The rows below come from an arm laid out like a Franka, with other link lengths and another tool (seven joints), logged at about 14 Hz.
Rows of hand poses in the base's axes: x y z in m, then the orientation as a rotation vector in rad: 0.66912, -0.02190, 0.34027, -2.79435, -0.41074, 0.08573; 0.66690, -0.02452, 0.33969, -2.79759, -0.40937, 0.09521; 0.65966, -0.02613, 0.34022, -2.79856, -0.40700, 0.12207; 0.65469, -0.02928, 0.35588, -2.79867, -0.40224, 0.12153; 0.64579, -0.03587, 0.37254, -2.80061, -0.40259, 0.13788; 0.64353, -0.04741, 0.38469, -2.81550, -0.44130, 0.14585; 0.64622, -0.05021, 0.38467, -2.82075, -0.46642, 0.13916; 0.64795, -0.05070, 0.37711, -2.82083, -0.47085, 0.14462; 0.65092, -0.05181, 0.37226, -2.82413, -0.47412, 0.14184; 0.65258, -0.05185, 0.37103, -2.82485, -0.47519, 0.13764; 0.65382, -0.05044, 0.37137, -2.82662, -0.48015, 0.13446; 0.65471, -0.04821, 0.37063, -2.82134, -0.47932, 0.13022; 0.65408, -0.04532, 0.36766, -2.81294, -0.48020, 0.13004; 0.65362, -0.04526, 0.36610, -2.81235, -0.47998, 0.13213
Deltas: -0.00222, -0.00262, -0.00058, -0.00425, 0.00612, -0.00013; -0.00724, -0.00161, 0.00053, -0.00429, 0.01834, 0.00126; -0.00497, -0.00315, 0.01566, 0.00042, 0.00022, -0.00334; -0.00890, -0.00659, 0.01666, -0.00420, 0.01070, 0.00192; -0.00226, -0.01154, 0.01215, -0.01949, -0.00187, 0.02654; 0.00269, -0.00280, -0.00002, -0.00678, -0.00843, 0.01616; 0.00173, -0.00049, -0.00756, -0.00143, 0.00310, 0.00355; 0.00297, -0.00111, -0.00485, -0.00314, -0.00284, 0.00173; 0.00166, -0.00004, -0.00123, -0.00016, -0.00306, 0.00027; 0.00124, 0.00141, 0.00034, -0.00180, -0.00303, 0.00295; 0.00089, 0.00223, -0.00074, 0.00589, -0.00177, -0.00059; -0.00063, 0.00289, -0.00297, 0.00810, 0.00129, 0.00121; -0.00046, 0.00006, -0.00156, 0.00027, 0.00153, 0.00010
